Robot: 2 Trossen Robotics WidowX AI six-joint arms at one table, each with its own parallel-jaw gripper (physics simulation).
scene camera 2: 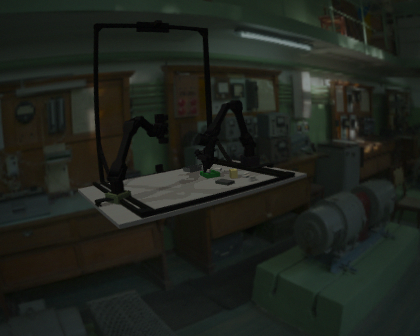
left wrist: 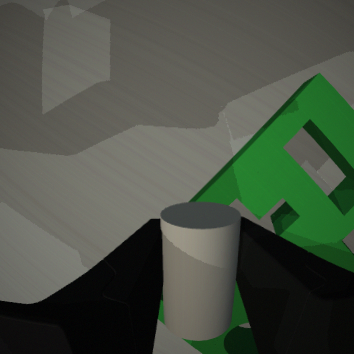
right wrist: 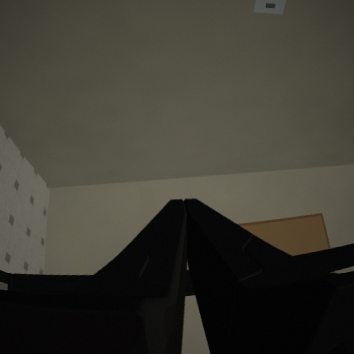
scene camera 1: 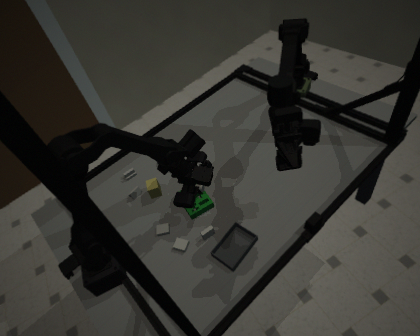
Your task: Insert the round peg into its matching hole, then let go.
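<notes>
My left gripper (scene camera 1: 199, 190) (scene camera 2: 206, 169) (left wrist: 196, 229) is shut on the round peg, over the green block. The round peg (left wrist: 200, 280) is a pale grey cylinder, upright between the fingers in the left wrist view. The green block (scene camera 1: 195, 213) (scene camera 2: 210, 174) (left wrist: 270, 165) lies on the table and has several holes of different shapes. A dark round hole (left wrist: 237, 342) shows in part at the bottom of the left wrist view, beside the peg's lower end. The gap between peg and block is hard to judge. My right gripper (scene camera 1: 288, 162) (right wrist: 182, 211) is shut and empty, away from the block.
A yellow block (scene camera 1: 153, 188) (scene camera 2: 233, 173) stands left of the green block in scene camera 1. A dark open tray (scene camera 1: 224, 239) (scene camera 2: 225, 182) lies below it. Small pale pieces (scene camera 1: 163, 229) (scene camera 1: 180, 244) (scene camera 1: 207, 232) (scene camera 1: 129, 173) lie around. A dark frame borders the table.
</notes>
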